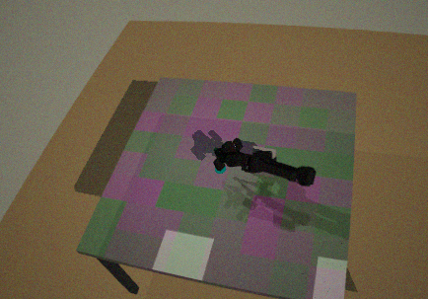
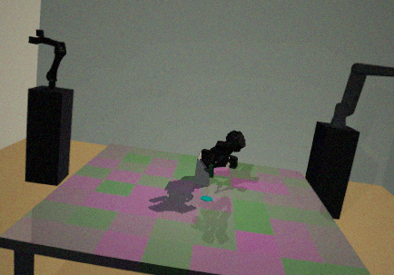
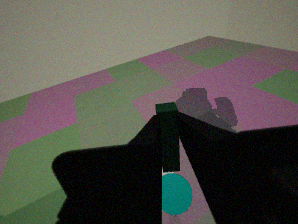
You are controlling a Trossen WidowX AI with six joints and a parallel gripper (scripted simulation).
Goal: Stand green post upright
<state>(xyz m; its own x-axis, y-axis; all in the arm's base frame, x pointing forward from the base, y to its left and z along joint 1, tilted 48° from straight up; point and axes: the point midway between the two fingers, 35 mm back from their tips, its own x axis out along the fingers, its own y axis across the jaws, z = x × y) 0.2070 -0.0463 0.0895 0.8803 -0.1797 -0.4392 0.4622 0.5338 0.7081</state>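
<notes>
My gripper tip is now 16 cm above the cyan circle. From my gripper tip the other things lie so: green post (2 cm below).
</notes>
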